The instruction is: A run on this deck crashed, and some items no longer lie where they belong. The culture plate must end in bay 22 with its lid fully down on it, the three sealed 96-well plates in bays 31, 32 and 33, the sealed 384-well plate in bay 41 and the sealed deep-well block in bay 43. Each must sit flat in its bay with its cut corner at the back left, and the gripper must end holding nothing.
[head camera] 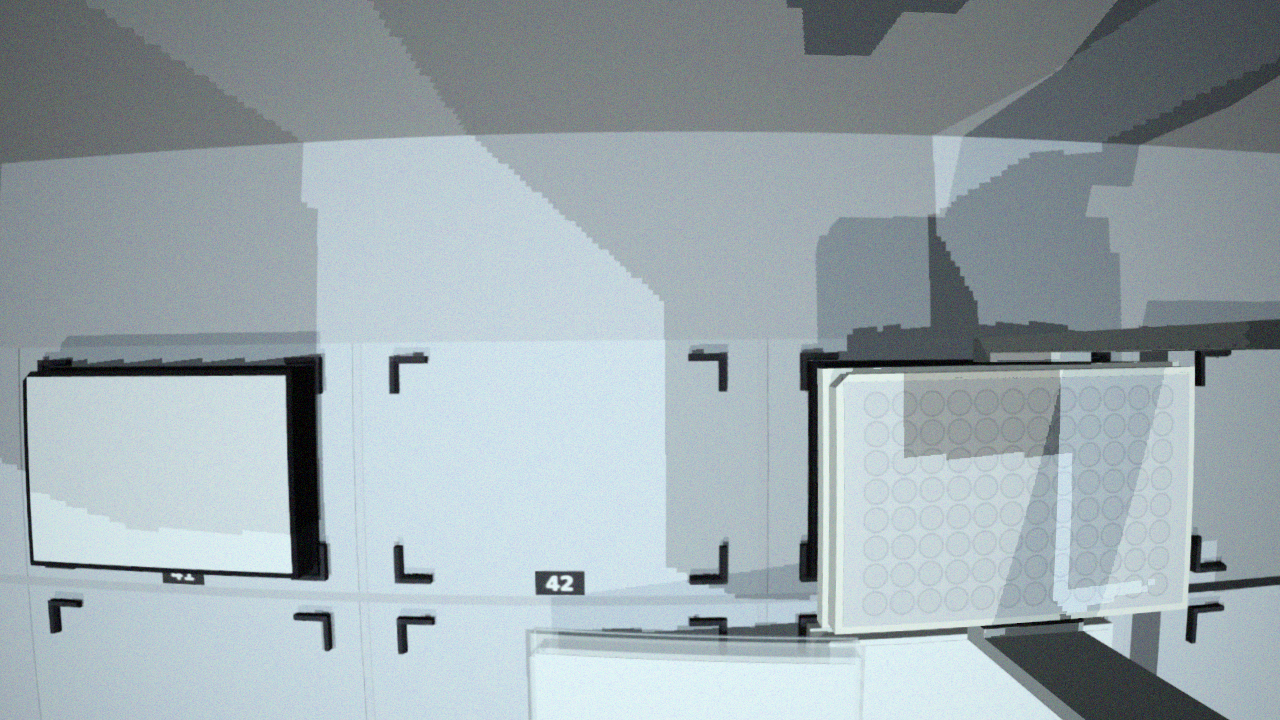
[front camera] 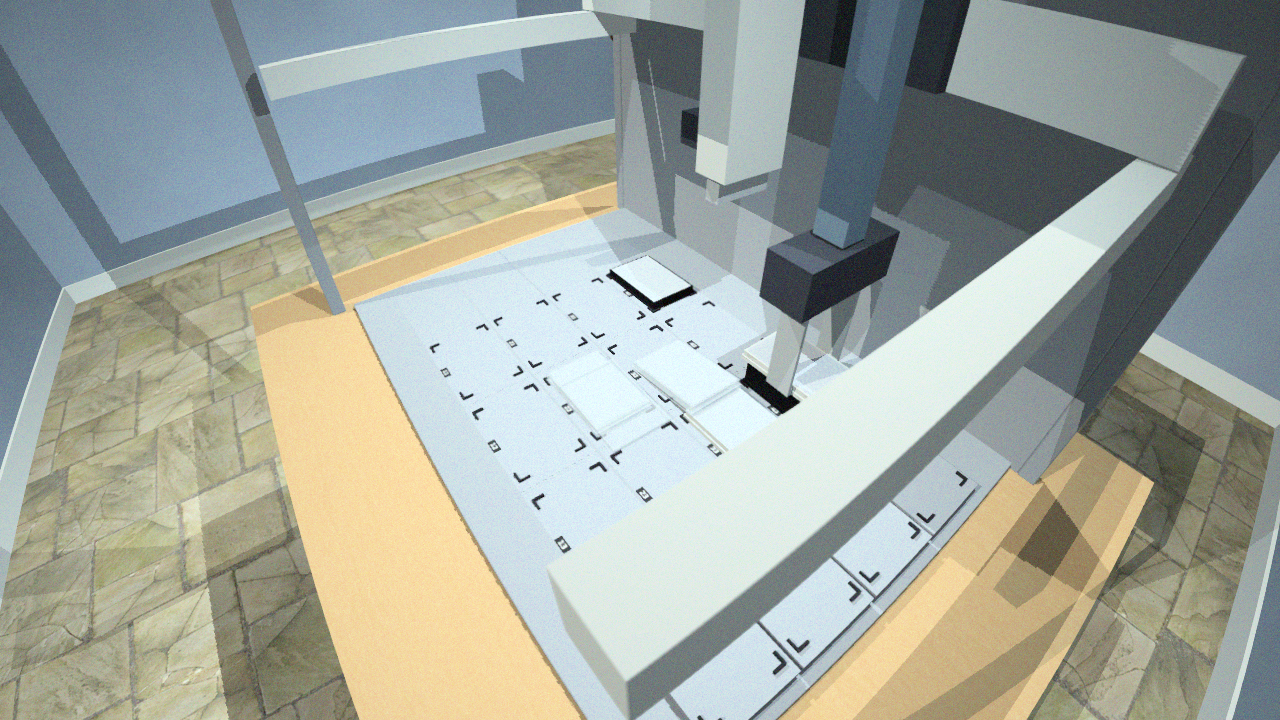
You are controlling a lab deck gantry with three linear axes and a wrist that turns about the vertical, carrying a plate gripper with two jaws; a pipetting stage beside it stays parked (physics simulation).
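Frame: origin at the robot's base, x left, y ahead, z down, level; millimetres.
Seen in the pictures: gripper, fingertip midpoint: (head camera: 1021, 489) (front camera: 802, 372); robot's base at its link origin: (front camera: 432, 348).
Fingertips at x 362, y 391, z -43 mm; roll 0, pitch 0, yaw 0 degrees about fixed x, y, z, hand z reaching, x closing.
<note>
Offsets run from my fingertips to a thing's top centre. "spot": to the spot under its first point.
A pale 96-well plate {dy -7, dx +0, dz -14 mm} (head camera: 1020, 501) lies flat on a black-sided block {dy +1, dx +2, dz +1 mm} (front camera: 760, 386) over bay 43, its cut corner at back left. My gripper (head camera: 1063, 492) has its jaws on the front and back sides of this stack; in the front view the near finger (front camera: 787, 376) overlaps the black side. Whether the jaws press on it, I cannot tell. A black plate with white top {dy -327, dx +2, dz +29 mm} (front camera: 651, 279) (head camera: 159, 470) stands at bay 41. A pale plate {dy -111, dx -105, dz +15 mm} (front camera: 687, 371) (head camera: 693, 689) at bay 32 reaches right toward bay 33's plate {dy +1, dx -105, dz +29 mm} (front camera: 733, 418) (head camera: 913, 685). The culture plate with its clear lid {dy -126, dx -212, dz +21 mm} (front camera: 601, 392) is around bay 22.
The parked pipetting stage (front camera: 738, 116) hangs left of the gripper's column (front camera: 868, 125). A pale frame beam (front camera: 850, 429) crosses the front view and hides part of the deck. Bay 42's label {spot: dy -163, dx -44, dz +43 mm} (head camera: 559, 582) shows between the black plate and the stack. A back panel stands behind the deck.
</note>
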